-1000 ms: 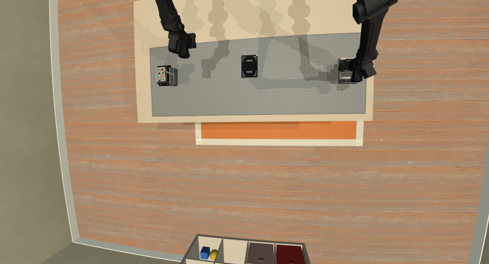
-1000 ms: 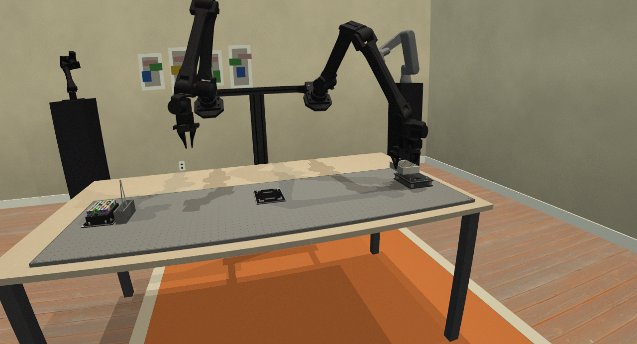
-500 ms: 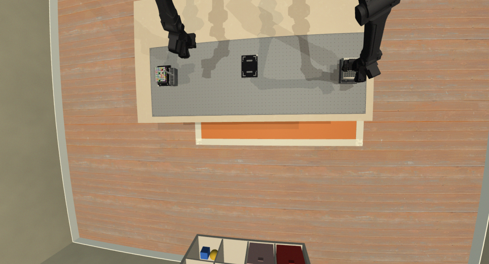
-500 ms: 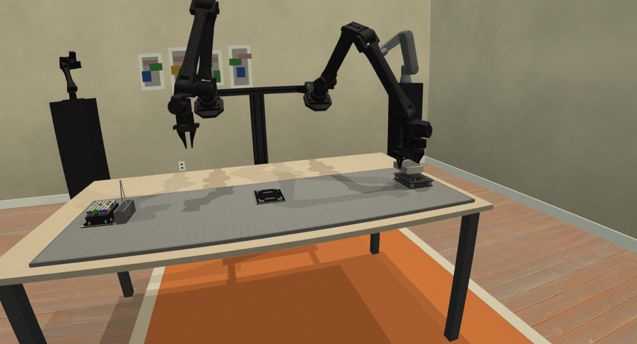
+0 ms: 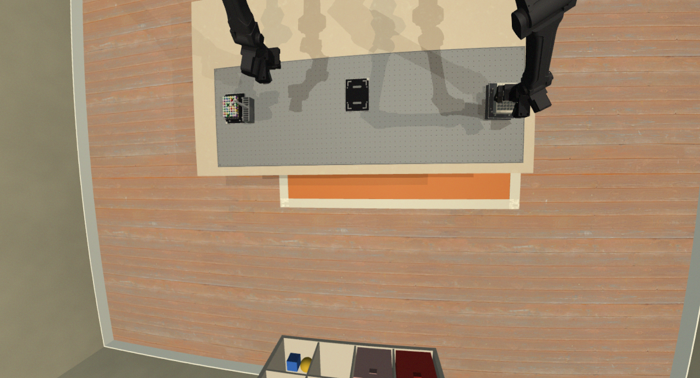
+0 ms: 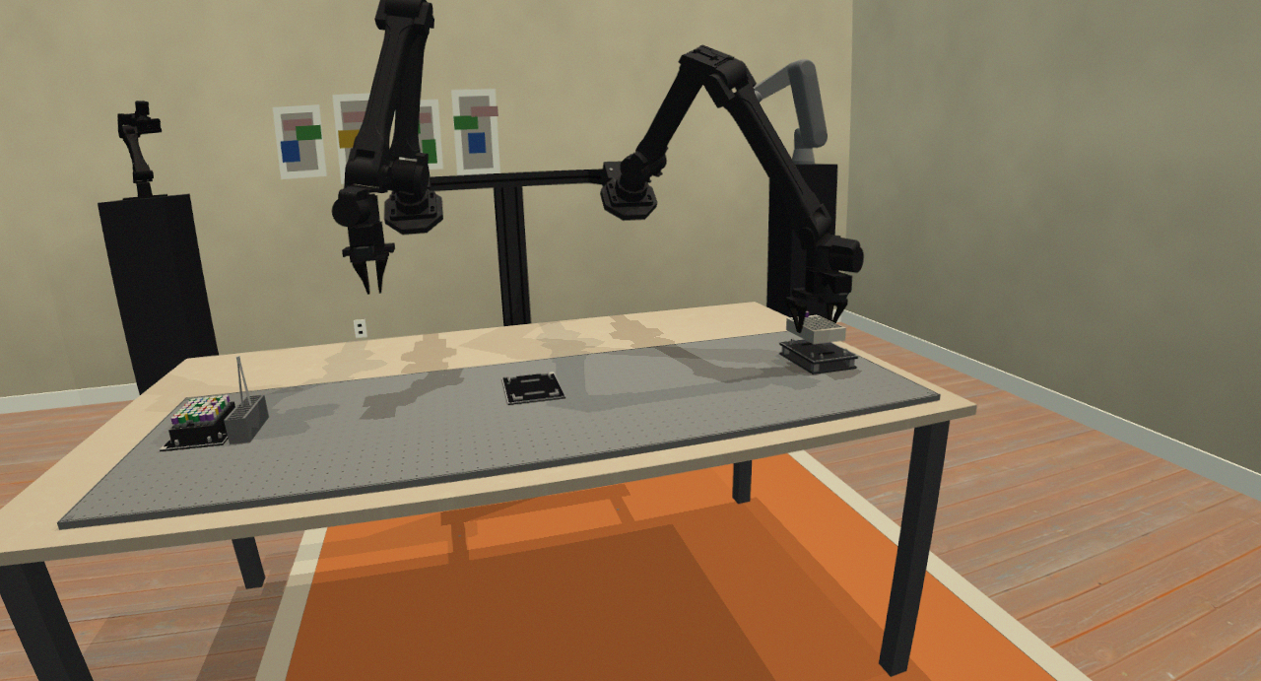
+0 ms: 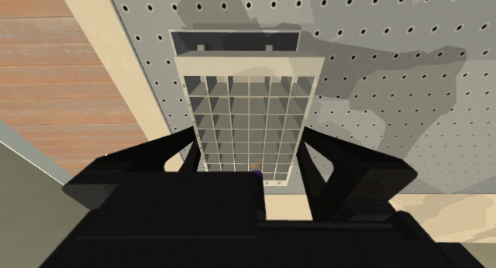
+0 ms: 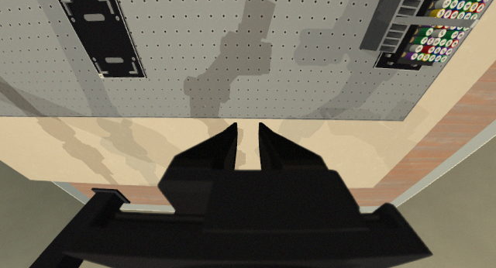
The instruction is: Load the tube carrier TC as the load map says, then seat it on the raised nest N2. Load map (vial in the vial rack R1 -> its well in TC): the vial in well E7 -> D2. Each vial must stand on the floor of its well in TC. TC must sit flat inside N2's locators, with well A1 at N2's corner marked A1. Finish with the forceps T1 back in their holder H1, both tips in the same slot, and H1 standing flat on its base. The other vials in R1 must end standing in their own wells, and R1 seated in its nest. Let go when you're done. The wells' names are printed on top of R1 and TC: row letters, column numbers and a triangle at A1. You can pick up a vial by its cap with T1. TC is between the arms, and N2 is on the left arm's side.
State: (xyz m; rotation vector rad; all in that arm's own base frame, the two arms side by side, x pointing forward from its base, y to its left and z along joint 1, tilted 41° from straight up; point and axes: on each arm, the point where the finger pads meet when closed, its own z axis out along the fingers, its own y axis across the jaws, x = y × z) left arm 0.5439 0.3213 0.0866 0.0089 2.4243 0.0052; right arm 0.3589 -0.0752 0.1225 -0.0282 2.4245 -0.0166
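The black raised nest N2 is 60 mm below my left hand and 10 mm to the left of it. From my left hand the other things lie so: grey holder H1 (1240 mm to the right, 70 mm below, 10 mm ahead); white tube carrier TC (right at my left hand).
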